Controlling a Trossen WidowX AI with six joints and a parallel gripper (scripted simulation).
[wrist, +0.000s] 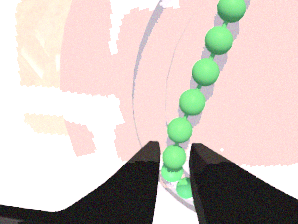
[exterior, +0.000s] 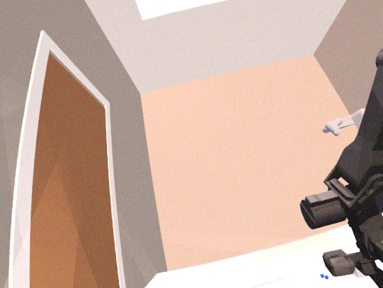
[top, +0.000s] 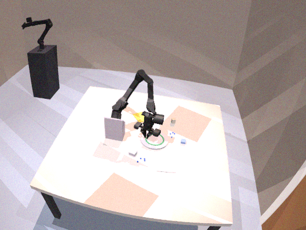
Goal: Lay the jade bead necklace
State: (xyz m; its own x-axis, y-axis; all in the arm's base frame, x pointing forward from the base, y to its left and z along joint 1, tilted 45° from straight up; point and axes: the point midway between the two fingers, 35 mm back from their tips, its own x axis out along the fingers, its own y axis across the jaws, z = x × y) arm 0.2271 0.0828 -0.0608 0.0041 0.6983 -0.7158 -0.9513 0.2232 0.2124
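Right now my gripper tip is 6 cm short of the round white bead board and 1 cm to the right of it. The rest, counted from my gripper tip: yellow sheet: 8 cm behind, 26 cm to the left, 1 cm below; blue block: 27 cm ahead, 3 cm to the left, 1 cm below; cream block: 18 cm ahead, 25 cm to the left.
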